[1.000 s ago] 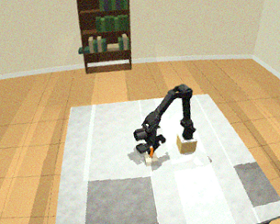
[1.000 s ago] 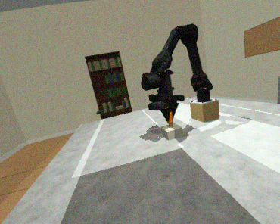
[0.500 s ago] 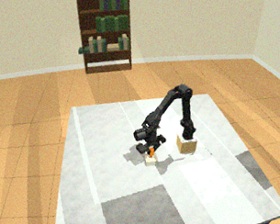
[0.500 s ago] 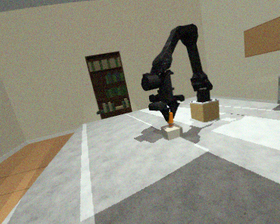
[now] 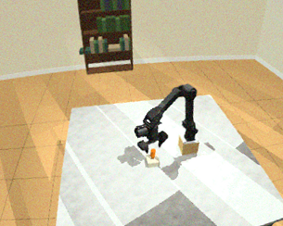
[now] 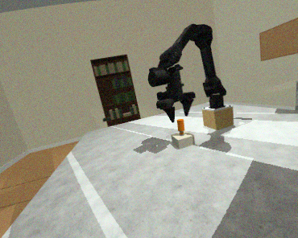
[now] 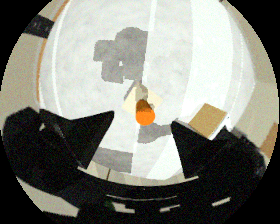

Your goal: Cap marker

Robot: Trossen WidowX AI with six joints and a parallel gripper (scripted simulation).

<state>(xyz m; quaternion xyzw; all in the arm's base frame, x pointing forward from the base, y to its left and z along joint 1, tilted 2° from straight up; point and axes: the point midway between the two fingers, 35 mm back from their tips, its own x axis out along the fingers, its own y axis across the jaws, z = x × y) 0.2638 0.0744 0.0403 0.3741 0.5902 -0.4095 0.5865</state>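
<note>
Now: the orange cap 3 cm below my gripper tip. Round my gripper tip: holder block (9 cm below).
</note>
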